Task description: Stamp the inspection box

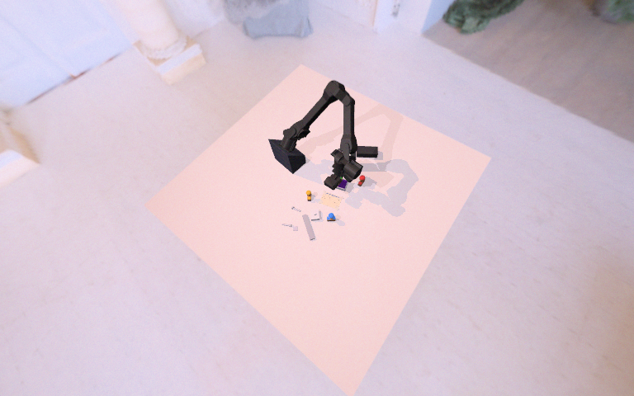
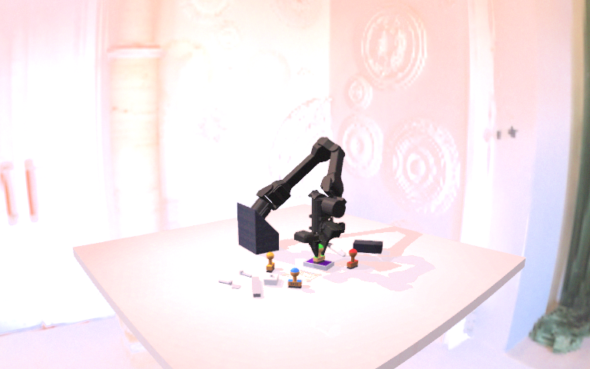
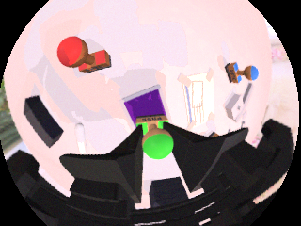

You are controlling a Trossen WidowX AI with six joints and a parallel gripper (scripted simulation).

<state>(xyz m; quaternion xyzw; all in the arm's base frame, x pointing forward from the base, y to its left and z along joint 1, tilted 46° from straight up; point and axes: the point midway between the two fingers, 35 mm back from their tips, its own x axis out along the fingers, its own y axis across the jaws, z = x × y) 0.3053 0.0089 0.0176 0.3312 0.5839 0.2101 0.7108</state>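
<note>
Now: gripper tip right at the green-knobbed stamp. Round my gripper tip: red-knobbed stamp (100 mm ahead, 60 mm to the left, 20 mm below); card (10 mm ahead, 100 mm to the right, 40 mm below); purple ink pad (30 mm below).
</note>
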